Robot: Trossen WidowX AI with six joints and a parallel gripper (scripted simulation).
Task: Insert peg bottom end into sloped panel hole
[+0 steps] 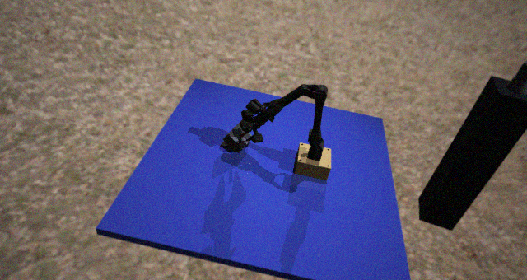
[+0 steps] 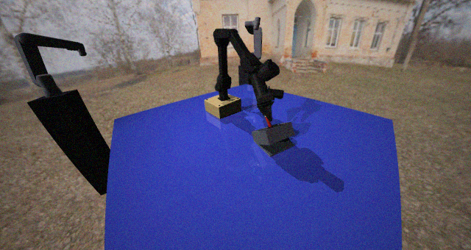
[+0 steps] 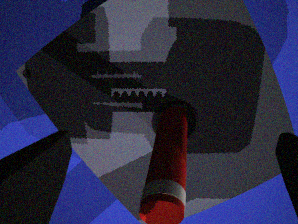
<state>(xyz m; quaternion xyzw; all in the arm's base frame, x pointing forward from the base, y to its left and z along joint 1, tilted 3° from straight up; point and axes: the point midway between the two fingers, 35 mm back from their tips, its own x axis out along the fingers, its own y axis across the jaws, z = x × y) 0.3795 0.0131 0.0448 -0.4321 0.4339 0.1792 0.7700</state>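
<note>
The red peg is 1 cm behind my gripper tip. From my gripper tip the other things lie so: grey foot plate (4 cm ahead, 1 cm to the right, 9 cm below); grey sloped panel (3 cm ahead, 1 cm to the right, 4 cm below).
</note>
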